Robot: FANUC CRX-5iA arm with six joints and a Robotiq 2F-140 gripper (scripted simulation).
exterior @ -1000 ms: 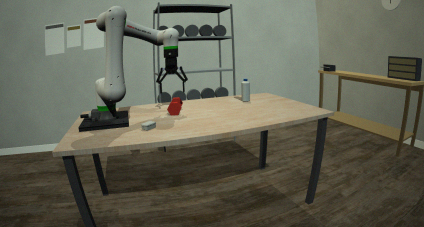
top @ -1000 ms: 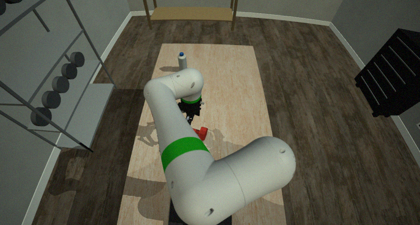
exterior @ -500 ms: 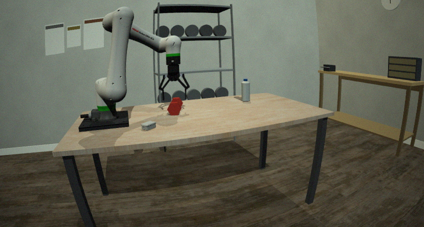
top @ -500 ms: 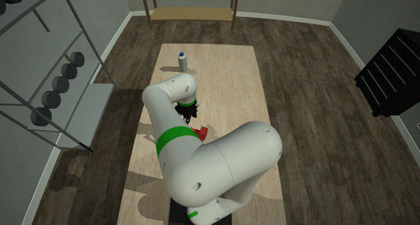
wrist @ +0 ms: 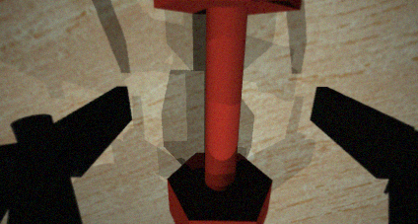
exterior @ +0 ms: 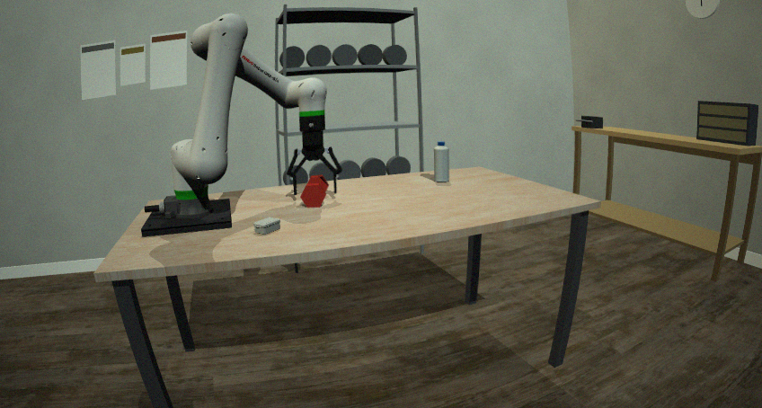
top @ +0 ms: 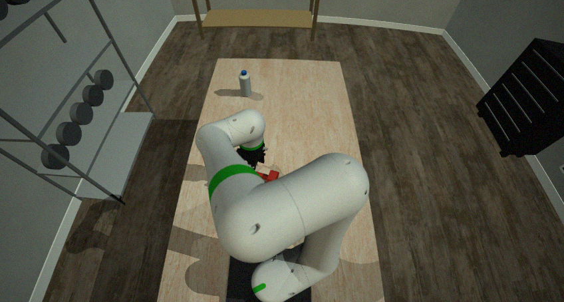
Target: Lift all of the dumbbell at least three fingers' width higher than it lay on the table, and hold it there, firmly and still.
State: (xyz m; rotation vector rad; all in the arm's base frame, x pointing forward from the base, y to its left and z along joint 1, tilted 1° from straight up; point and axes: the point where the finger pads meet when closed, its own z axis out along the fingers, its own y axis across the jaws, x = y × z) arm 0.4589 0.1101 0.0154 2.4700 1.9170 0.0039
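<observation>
Now: the red dumbbell right at my hand. From my hand the other things lie so: grey box 20 cm behind, 32 cm to the right, 2 cm below.
</observation>
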